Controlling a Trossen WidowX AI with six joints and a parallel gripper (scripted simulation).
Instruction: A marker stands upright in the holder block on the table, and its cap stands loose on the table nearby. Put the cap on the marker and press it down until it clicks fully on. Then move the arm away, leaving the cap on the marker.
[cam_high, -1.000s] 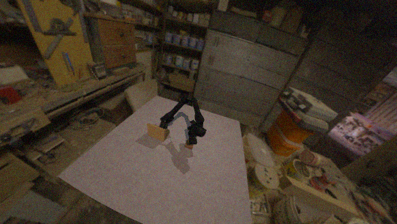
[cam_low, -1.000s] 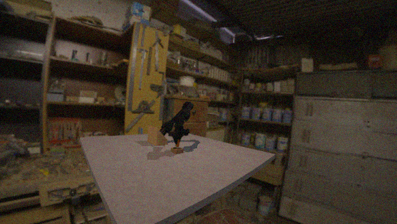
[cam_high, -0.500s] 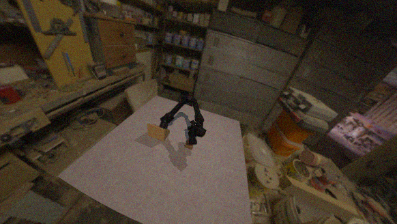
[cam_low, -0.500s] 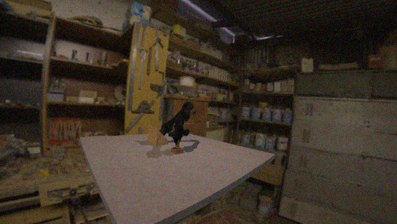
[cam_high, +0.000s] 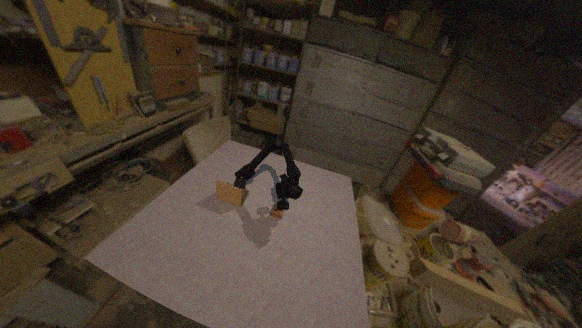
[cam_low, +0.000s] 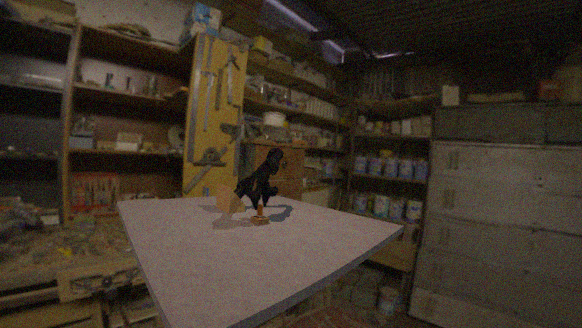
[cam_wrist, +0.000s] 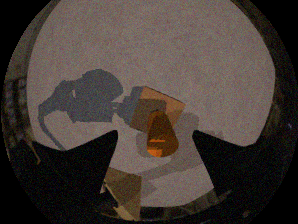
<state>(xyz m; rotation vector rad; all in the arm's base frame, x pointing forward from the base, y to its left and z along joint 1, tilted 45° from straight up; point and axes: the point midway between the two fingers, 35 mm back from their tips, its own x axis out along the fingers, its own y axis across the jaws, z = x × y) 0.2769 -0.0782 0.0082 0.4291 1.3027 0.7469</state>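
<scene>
Right now the orange cap is 10 mm below my gripper tip. The rest, counted from my gripper tip: holder block (70 mm below).
</scene>
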